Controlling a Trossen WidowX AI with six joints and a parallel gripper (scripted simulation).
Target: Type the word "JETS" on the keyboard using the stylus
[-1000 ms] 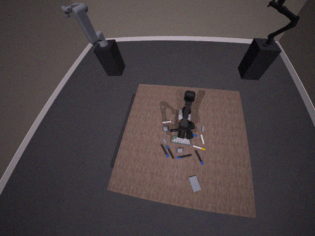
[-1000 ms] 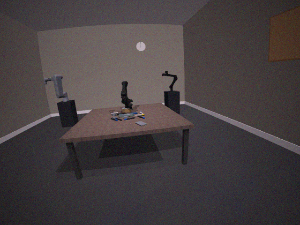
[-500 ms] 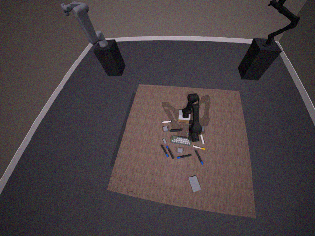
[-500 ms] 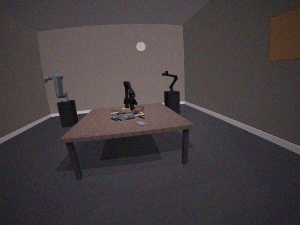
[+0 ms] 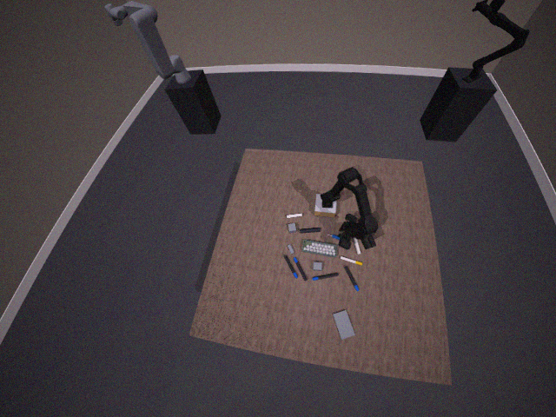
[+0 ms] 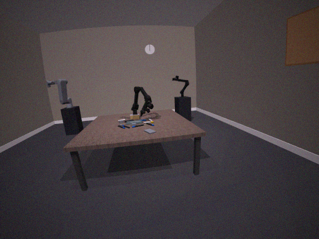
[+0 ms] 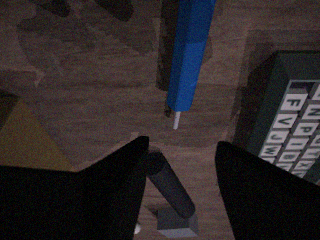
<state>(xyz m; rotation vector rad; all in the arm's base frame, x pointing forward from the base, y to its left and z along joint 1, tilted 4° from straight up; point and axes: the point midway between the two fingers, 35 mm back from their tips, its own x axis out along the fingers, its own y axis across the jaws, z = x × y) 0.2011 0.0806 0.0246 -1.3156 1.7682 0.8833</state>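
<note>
The blue stylus is 6 cm below my gripper tip and 2 cm to the right of it. Round my gripper tip: yellow marker: 14 cm ahead, 9 cm to the left, 6 cm below; then black bar: 16 cm to the right, 5 cm below, 3 cm behind; then grey block: 18 cm ahead, 11 cm to the right, 5 cm below.
</note>
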